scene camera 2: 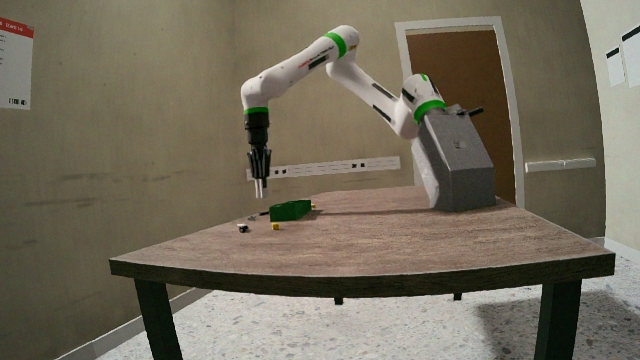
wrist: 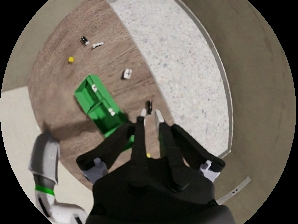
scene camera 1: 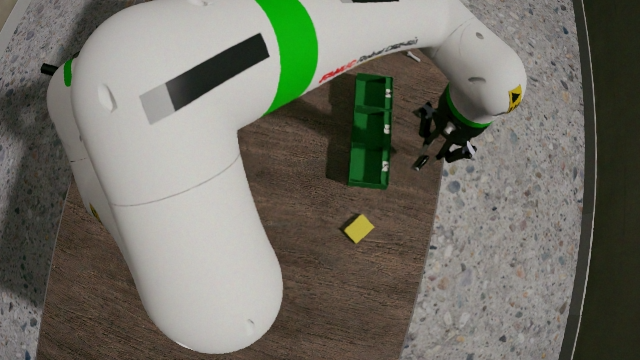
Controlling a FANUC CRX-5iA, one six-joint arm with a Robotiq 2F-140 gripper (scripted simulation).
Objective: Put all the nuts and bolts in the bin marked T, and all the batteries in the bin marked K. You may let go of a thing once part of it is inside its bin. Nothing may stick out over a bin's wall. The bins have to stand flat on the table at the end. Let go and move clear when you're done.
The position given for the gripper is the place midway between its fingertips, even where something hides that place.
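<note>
A green bins (scene camera 1: 370,164) can be seen, and the bins appears at (scene camera 2: 291,210) and (wrist: 88,97) too. The robot's gripper (scene camera 1: 428,155) shares the scene with it, and the gripper is visible at (scene camera 2: 262,197) and at (wrist: 150,114) as well.
</note>
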